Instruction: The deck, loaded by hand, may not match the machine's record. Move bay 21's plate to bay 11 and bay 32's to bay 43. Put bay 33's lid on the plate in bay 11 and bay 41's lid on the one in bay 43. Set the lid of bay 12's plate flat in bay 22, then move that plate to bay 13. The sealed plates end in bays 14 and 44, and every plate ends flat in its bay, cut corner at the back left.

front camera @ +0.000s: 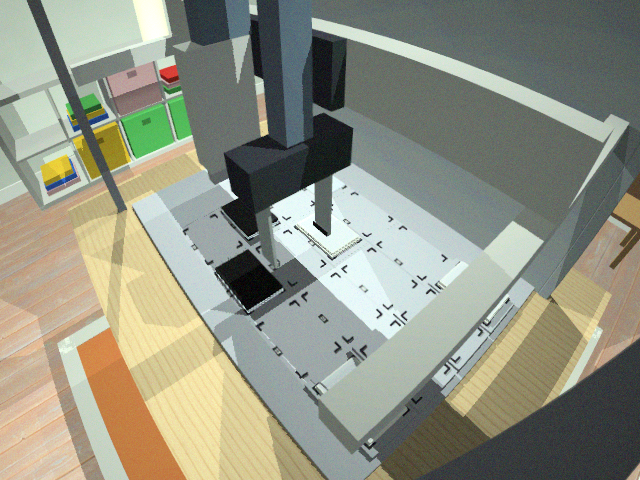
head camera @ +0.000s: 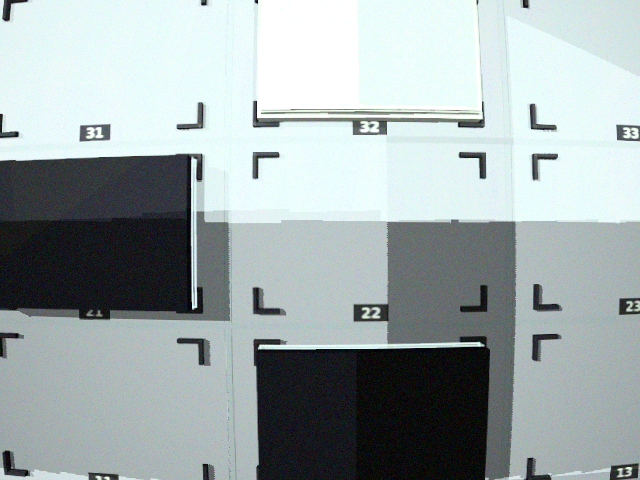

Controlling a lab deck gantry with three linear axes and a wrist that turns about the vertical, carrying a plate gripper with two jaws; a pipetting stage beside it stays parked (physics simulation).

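Places are measured from the robot's base along level axes (x ahead, y left, z up), in millimetres.
Pixels of known places: gripper, fingertip midpoint: (front camera: pixel 297 244); robot's base, origin of the base link: (front camera: pixel 184 231) (head camera: pixel 11 468).
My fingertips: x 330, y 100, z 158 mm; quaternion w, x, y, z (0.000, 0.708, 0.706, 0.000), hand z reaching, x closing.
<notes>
Ahead of a thing's pixels: the offset from my fingertips to its top centre. "*": to the spot under its first point.
My gripper (front camera: pixel 298 246) is open and empty. Its jaws hang wide apart around the bay 22 area, between two plates; it does not show in the head view. A black-topped plate {dy +50, dx -266, dz -141 mm} (front camera: pixel 242 212) (head camera: pixel 93 232) sits in bay 21. Another black-topped plate {dy -57, dx -102, dz -141 mm} (front camera: pixel 249 279) (head camera: pixel 372 413) sits in bay 12. Both show a pale edge below the black. A cream plate {dy +157, dx -102, dz -143 mm} (front camera: pixel 343 238) (head camera: pixel 372 56) lies in bay 32, partly behind a jaw in the front view. No lid shows in the visible part of bay 33. Bay 41 is mostly hidden behind the gripper.
Pale plates stand in bay 14 {* dy -62, dx +174, dz -129 mm} (front camera: pixel 337 376) and bay 44 {* dy +259, dx +170, dz -129 mm} (front camera: pixel 452 273), partly hidden by a wide beam (front camera: pixel 413 356). The parked pipetting stage (front camera: pixel 222 98) stands at the back left. A grey wall (front camera: pixel 413 134) runs along the back of the deck.
</notes>
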